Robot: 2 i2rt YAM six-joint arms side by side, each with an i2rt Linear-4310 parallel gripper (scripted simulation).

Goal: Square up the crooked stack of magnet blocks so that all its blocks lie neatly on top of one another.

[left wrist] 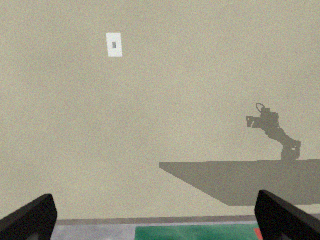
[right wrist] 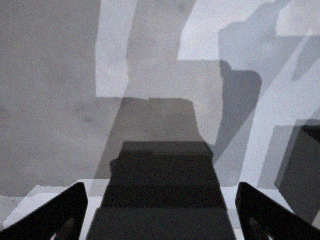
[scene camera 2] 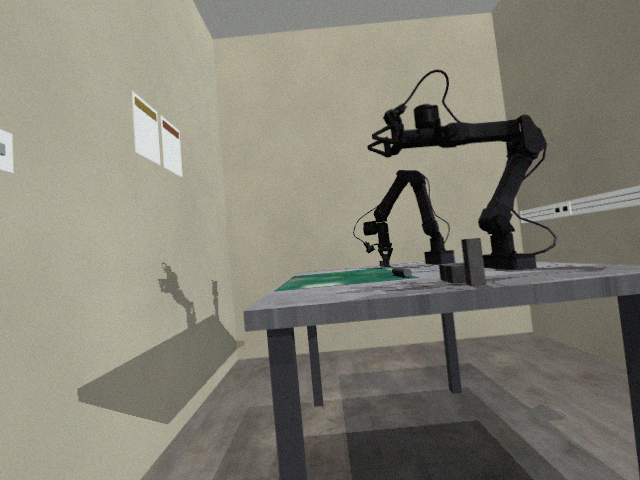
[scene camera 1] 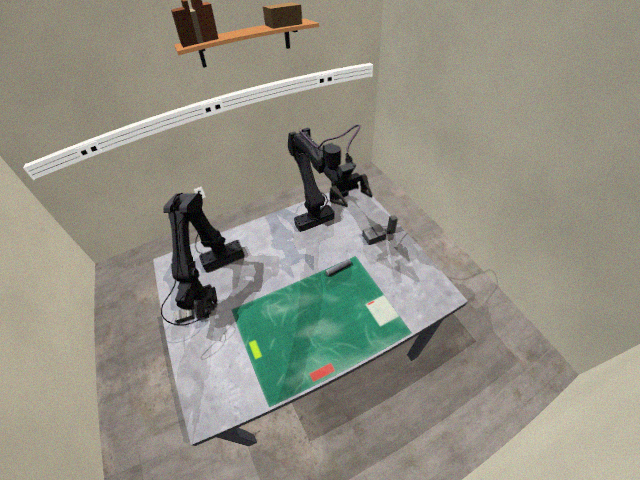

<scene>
In view: the left gripper (scene camera 2: pixel 369 142), the right gripper (right wrist: pixel 161 191), a green mat (scene camera 1: pixel 296 337) and a grey block (scene camera 2: pixel 472 249).
The green mat also shows in scene camera 2 (scene camera 2: pixel 379 274). The left gripper shows as well in the left wrist view (left wrist: pixel 156 201). The right wrist view misses the green mat: it is out of frame.
</scene>
